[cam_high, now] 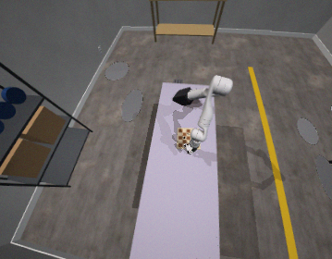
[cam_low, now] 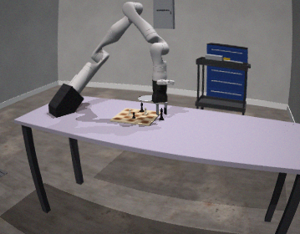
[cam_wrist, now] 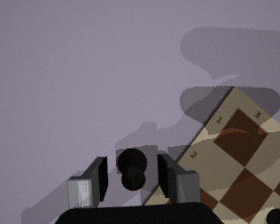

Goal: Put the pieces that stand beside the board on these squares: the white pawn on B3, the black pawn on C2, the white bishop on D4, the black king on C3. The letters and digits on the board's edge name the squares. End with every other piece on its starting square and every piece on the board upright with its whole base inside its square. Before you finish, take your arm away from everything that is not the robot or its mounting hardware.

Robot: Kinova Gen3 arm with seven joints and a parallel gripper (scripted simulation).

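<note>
Now: hand 1 cm above the black king. The rest, counted from my hand: chessboard 14 cm behind, 4 cm below, 3 cm to the right; white bishop 11 cm behind, 2 cm below, 1 cm to the left; black pawn 13 cm behind, 7 cm to the right, 3 cm below.
</note>
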